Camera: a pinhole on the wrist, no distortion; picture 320 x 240 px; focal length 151.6 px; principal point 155.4 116.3 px. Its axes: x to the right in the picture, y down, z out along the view. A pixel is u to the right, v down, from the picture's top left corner.
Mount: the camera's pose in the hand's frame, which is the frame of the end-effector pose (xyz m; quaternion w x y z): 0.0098 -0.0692 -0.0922 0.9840 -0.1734 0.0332 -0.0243
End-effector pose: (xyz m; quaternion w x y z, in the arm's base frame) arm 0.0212 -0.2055 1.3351 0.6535 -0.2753 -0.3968 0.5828
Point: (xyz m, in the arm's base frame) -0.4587 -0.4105 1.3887
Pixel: 90.7 127.2
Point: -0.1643 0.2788 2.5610
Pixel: outside the picture
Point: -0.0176 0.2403 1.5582
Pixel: outside the picture
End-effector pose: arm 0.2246 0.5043 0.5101 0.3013 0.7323 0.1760 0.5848
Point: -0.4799 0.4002 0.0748
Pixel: behind the camera
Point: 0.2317 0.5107 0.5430
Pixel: 168.5 178.9
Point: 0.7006 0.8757 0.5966
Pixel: outside the picture
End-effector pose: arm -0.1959 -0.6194 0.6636 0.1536 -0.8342 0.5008 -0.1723
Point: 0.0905 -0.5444 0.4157
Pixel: 153.7 27.3
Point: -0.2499 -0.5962 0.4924
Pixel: 97.9 165.0
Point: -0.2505 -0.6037 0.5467
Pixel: 96.3 176.3
